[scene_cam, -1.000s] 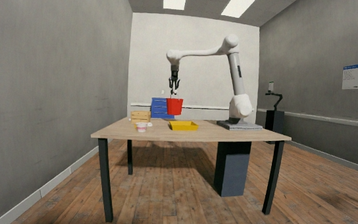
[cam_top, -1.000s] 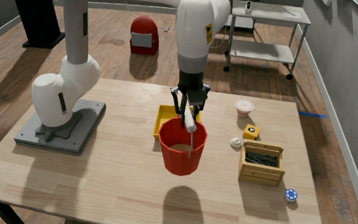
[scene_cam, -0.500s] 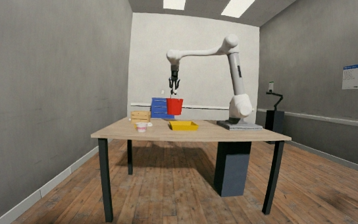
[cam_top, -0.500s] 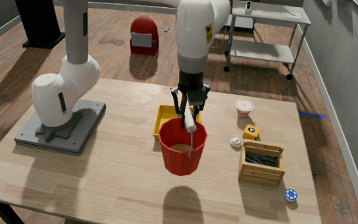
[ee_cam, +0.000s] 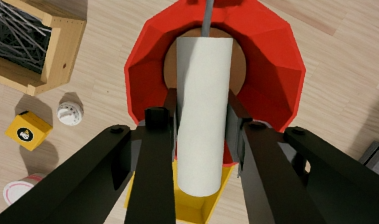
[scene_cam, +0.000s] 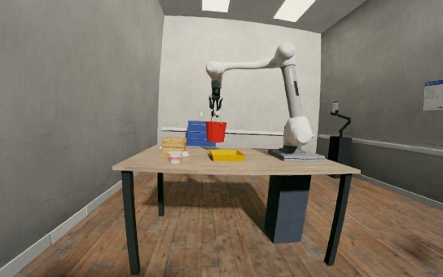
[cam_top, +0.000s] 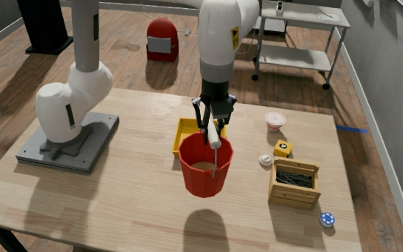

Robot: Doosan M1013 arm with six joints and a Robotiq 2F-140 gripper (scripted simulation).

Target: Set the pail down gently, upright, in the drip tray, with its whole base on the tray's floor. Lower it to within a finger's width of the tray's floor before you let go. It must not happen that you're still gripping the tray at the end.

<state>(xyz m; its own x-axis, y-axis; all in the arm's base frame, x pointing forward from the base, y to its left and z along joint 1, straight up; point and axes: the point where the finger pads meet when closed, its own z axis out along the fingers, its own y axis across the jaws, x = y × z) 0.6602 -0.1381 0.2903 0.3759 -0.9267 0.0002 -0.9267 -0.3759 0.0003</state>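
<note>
The red pail is 100 mm below my hand and 10 mm behind it. Also, from my hand: white cup: 450 mm to the left, 290 mm below, 260 mm ahead; blue disc: 460 mm ahead, 320 mm below, 40 mm to the right; yellow drip tray: 320 mm below, 280 mm to the left, 80 mm behind.
</note>
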